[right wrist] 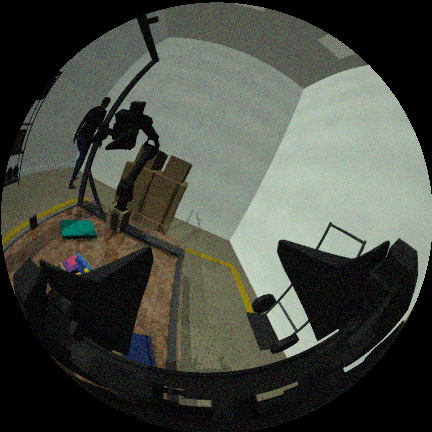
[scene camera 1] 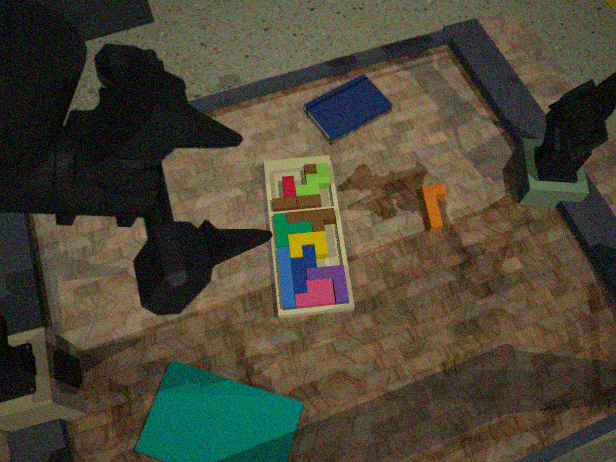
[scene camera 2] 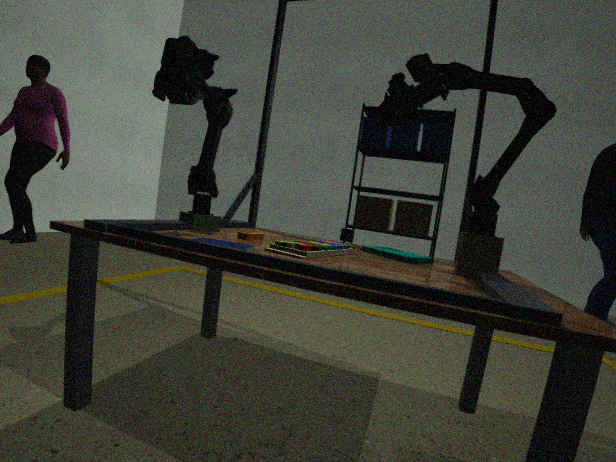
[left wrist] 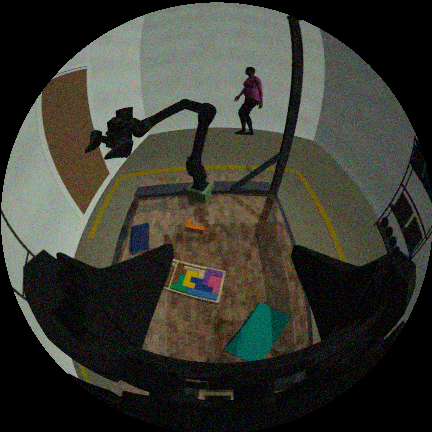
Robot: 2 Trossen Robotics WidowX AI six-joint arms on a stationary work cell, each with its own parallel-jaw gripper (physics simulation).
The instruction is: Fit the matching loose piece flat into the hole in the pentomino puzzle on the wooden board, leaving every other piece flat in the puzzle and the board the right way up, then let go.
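Frame: origin at the left arm's base, x ahead, y left, z up, level; centimetres.
Seen in the pictures: left gripper, fingertip midpoint: point(right wrist: 96, 144) point(scene camera 1: 254, 186) point(scene camera 2: 373, 121) point(left wrist: 235, 251); right gripper, fingertip midpoint: point(right wrist: 215, 251) point(scene camera 2: 228, 75) point(left wrist: 93, 154); left arm's base at its link origin: point(right wrist: 120, 207) point(scene camera 1: 9, 374) point(scene camera 2: 481, 234); right arm's base at its link origin: point(scene camera 1: 555, 165) point(scene camera 2: 200, 213) point(left wrist: 199, 185).
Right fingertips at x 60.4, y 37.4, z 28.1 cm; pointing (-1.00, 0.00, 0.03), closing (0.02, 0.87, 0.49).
Offsets run from my right fingertips to a thing's top centre. "*": to the spot under its first point.
The wooden board @(dx -17.3, dy -24.1, dz -38.1 cm) point(scene camera 1: 295, 161) point(scene camera 2: 305, 256) point(left wrist: 222, 287) lies right way up, with coloured pieces in two compartments. A pale bare hole @(* dx -14.3, dy -27.6, dz -39.0 cm) point(scene camera 1: 330, 244) shows in the larger one, right of the yellow piece @(dx -18.0, dy -27.3, dz -37.1 cm) point(scene camera 1: 321, 239); bare wood also shows in the smaller one. The loose orange piece @(dx +4.4, dy -26.5, dz -37.7 cm) point(scene camera 1: 433, 212) point(scene camera 2: 250, 235) point(left wrist: 195, 227), a long bar with a short foot, lies on the table right of the board. My left gripper point(scene camera 1: 256, 186) point(left wrist: 235, 251) is open and empty, high above the table. My right gripper point(scene camera 2: 226, 74) point(left wrist: 93, 154) point(right wrist: 215, 251) is open and empty, raised high, pointing away from the board.
A dark blue book-like slab @(dx -2.7, dy -2.4, dz -38.5 cm) point(scene camera 1: 348, 107) point(scene camera 2: 224, 244) point(left wrist: 139, 238) point(right wrist: 142, 350) lies above the board in scene camera 1. A teal slab @(dx -37.4, dy -49.6, dz -37.8 cm) point(scene camera 1: 225, 415) point(scene camera 2: 397, 254) point(left wrist: 257, 330) point(right wrist: 78, 228) lies below it. Dark rails edge the table.
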